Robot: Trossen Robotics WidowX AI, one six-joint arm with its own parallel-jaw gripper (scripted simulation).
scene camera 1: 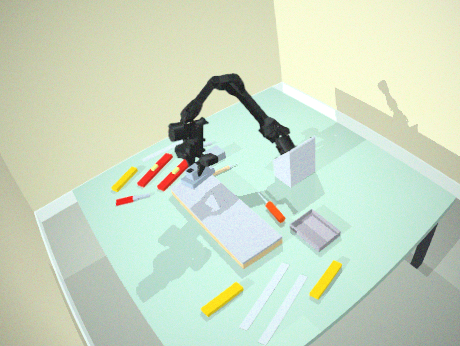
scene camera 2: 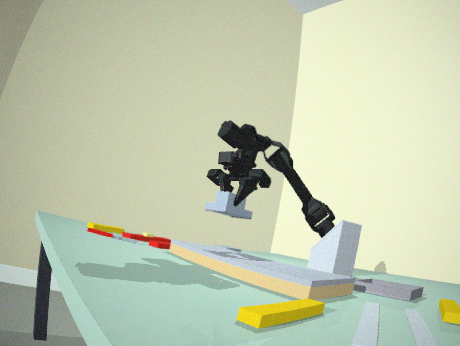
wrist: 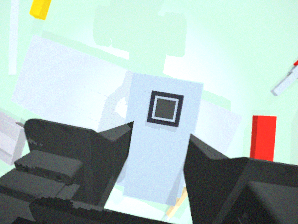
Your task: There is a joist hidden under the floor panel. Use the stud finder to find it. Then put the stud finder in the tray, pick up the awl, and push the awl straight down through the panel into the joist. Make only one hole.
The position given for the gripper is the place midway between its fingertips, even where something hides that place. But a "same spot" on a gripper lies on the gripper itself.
Labels:
gripper: scene camera 1; scene camera 2 228, 205; wrist
same spot on gripper: (scene camera 1: 190, 160) = (wrist: 201, 174)

